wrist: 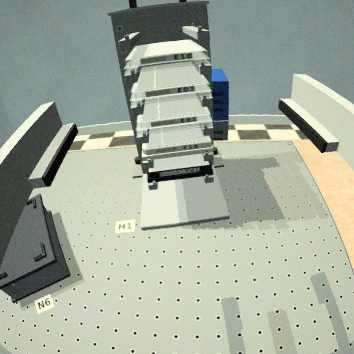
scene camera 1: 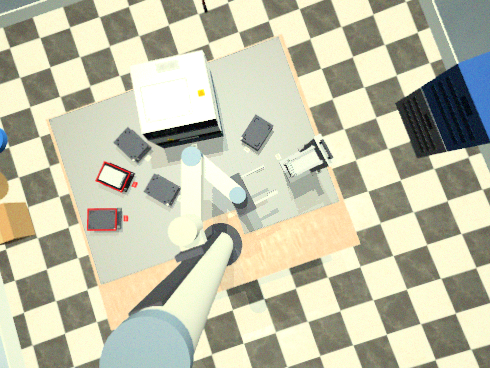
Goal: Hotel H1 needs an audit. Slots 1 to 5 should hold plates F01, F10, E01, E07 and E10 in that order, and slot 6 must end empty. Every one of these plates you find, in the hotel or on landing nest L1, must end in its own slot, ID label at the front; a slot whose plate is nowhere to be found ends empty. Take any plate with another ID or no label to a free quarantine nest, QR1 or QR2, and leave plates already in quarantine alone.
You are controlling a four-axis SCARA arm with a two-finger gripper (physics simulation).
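Hotel H1 stands upright ahead of my gripper. From the top down, its front labels appear to read E10, E07, E01 and F10. A dark front strip shows in the lowest slot; its label is too blurred to read. The topmost brackets hold no plate. My gripper is open and empty, short of the hotel. A white plate lies on red-rimmed QR1. QR2 and landing nest L1 carry no plate.
Dark nest N6 is at the left in the wrist view. Another dark nest stands left of the arm in the scene view. The large white device is at the back. A blue unit stands beyond the table.
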